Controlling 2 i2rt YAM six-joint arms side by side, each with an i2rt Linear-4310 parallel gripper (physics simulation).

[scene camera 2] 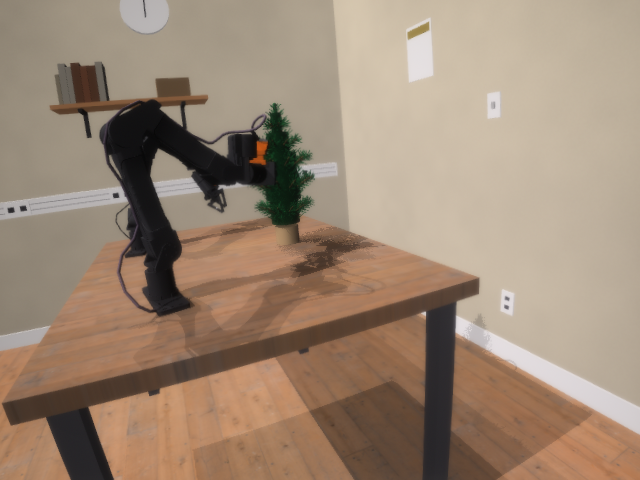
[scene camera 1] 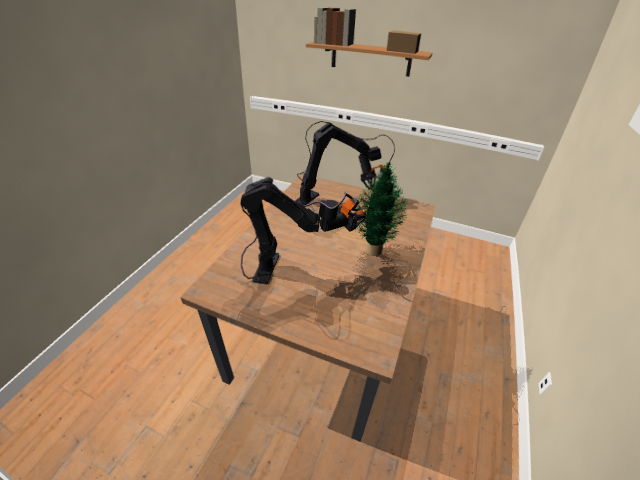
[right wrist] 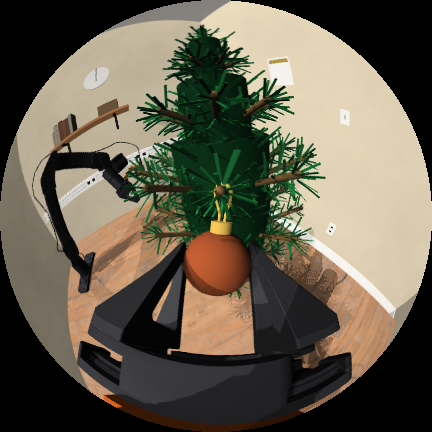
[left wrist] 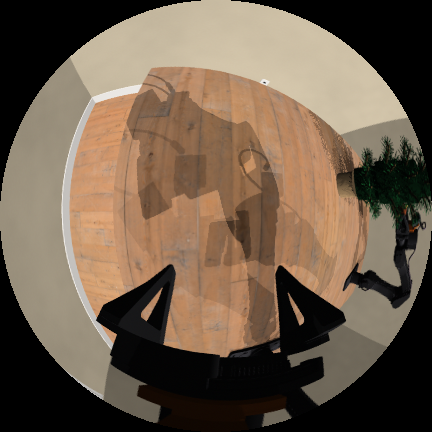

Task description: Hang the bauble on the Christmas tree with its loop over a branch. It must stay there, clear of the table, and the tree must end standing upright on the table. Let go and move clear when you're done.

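Frame: origin at the left arm's base, x ahead, y left, z up, level; centimetres.
Seen in the pictures: left gripper, fingertip midpoint: [scene camera 2: 224,209] [right wrist: 138,200] [left wrist: 224,271]; right gripper, fingertip midpoint: [scene camera 2: 269,173] [scene camera 1: 362,214] [right wrist: 216,247]; left arm's base, link origin: [scene camera 2: 141,250] [scene camera 1: 305,199] [right wrist: 86,271] [left wrist: 257,349]; right arm's base, link origin: [scene camera 2: 164,298] [scene camera 1: 266,267] [left wrist: 350,275].
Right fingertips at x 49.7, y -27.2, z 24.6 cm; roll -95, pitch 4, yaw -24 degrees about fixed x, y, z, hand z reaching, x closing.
Offsets run from my right fingertips to a thing's middle. "spot": to the spot under its first point. Level surfaces: height alone.
The green tree {dz -1.1, dx +4.8, dy +8.8 cm} [scene camera 1: 385,209] [scene camera 2: 285,191] [left wrist: 390,180] [right wrist: 227,160] stands upright in its tan pot {spot: dz -21.2, dx +6.4, dy +5.0 cm} [scene camera 1: 374,250] [scene camera 2: 287,234] [left wrist: 345,184]. My right gripper [right wrist: 216,247] is shut on the orange bauble {dz -0.2, dx -0.3, dy -0.8 cm} [right wrist: 217,262], close in front of the tree and above the table. The bauble's gold loop {dz +2.5, dx +0.8, dy +0.9 cm} [right wrist: 218,210] stands upright and meets a branch tip {spot: dz +4.5, dx +0.7, dy -0.2 cm} [right wrist: 220,190] that points at the right wrist camera; the tip covers part of the loop's top. How deep the branch sits in the loop is unclear. My left gripper [scene camera 1: 368,180] [scene camera 2: 219,203] [left wrist: 224,271] is wide open and empty, beside the tree.
Neighbouring branches stick out on both sides of the held bauble. The wooden table {dz -24.6 cm} [scene camera 1: 320,315] [scene camera 2: 248,320] carries both arm bases and the tree. A wall shelf [scene camera 1: 369,50] [scene camera 2: 129,103] with books hangs behind the arms.
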